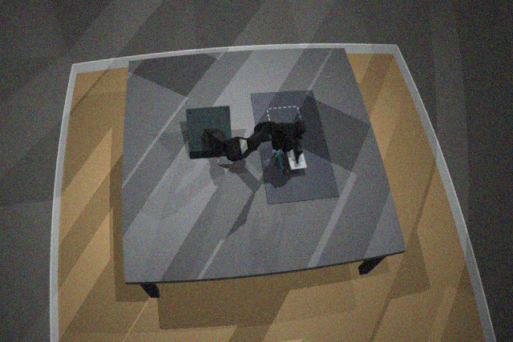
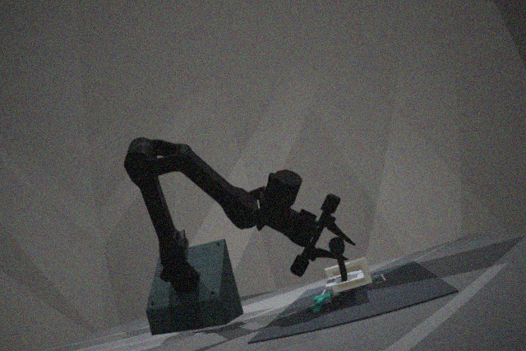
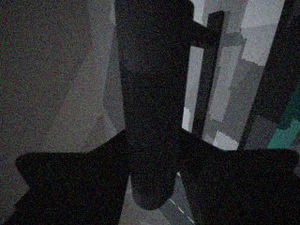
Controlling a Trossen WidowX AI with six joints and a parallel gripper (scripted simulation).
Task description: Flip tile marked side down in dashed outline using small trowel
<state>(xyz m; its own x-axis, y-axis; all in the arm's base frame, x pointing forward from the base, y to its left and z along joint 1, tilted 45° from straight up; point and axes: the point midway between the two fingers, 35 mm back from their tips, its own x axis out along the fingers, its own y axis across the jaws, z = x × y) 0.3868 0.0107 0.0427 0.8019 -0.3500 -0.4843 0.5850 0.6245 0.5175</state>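
Right now the tile is 30 mm behind my gripper tip, 90 mm to the left of it and 60 mm below it. From my gripper tip the other things lie so: dark mat: 20 mm behind, 50 mm to the left, 110 mm below; then teal T-shaped trowel: 100 mm behind, 30 mm to the left, 90 mm below.
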